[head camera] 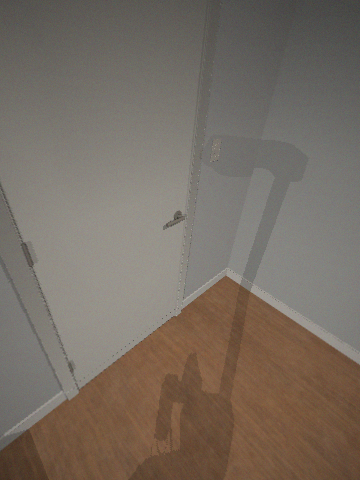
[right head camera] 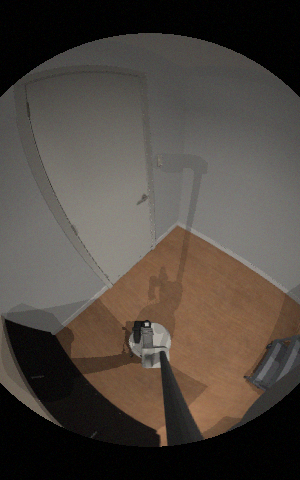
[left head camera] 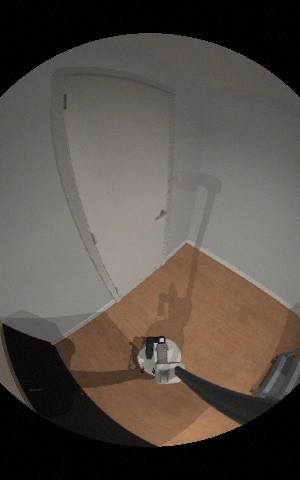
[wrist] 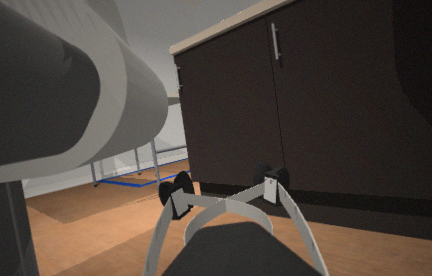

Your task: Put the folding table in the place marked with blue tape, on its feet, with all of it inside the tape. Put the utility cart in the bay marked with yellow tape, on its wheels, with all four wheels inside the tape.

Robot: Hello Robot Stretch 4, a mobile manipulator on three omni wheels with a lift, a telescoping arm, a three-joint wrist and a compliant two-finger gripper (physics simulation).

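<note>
My gripper is open in the wrist view, its two dark fingertips apart with no object between them. Thin metal legs of what looks like the folding table stand on the floor at the left of the wrist view; its top is hidden. Blue tape runs by the feet, and I cannot tell whether all feet are inside it. A grey tiered thing, apparently the utility cart, is at the right edge of both side head views, partly cut off. Its wheels cannot be made out. Yellow tape does not show.
A dark cabinet with a light top is close by. A closed door with a lever handle is in the wall ahead, left of a room corner. My mast's shadow falls on floor and wall.
</note>
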